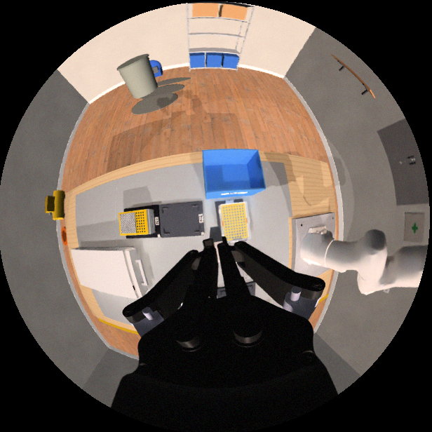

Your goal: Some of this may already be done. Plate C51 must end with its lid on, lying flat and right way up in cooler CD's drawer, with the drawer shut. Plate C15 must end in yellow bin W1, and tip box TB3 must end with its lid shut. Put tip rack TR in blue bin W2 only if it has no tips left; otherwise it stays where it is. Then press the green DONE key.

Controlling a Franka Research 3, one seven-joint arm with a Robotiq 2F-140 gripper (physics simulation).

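Observation:
My gripper is shut and empty, its fingertips showing just below and left of a white-rimmed rack with a yellow dotted top. A second yellow-topped rack stands at the left; its left part looks filled with pale tips and its right part shows dark holes. I cannot read which is TR or TB3. Blue bin W2 stands behind the white-rimmed rack and looks empty. White cooler CD is at the front left; its handled drawer looks shut. Plates C51 and C15, yellow bin W1 and the green DONE key cannot be made out.
A dark flat panel with a label lies right of the left rack. The white robot arm's base is at the right on a metal plate. Another dark item partly shows between my gripper's links. The table's wooden rim runs along the back.

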